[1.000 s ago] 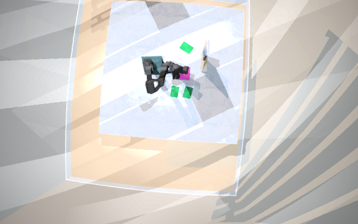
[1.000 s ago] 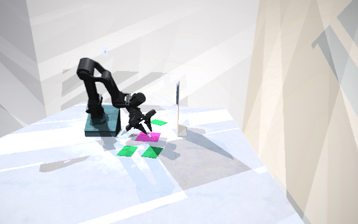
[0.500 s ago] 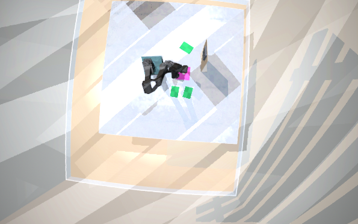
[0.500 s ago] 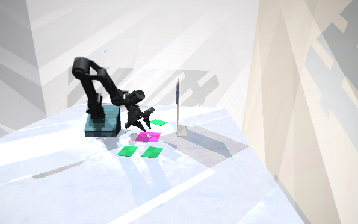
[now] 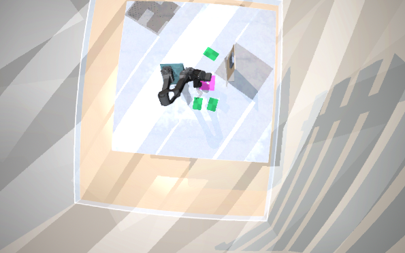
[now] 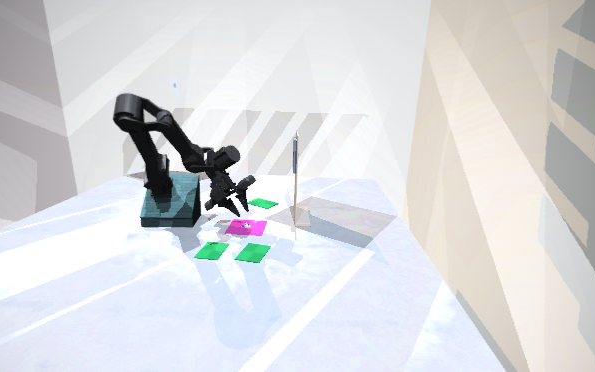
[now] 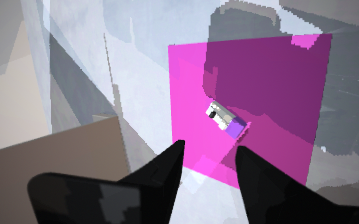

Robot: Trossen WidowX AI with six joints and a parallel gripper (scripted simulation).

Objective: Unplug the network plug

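Now: the magenta square 1 cm ahead of my gripper tip, 1 cm to the right of it and 4 cm below it. Round my gripper tip: upright panel 19 cm ahead, 8 cm to the left, 10 cm above.
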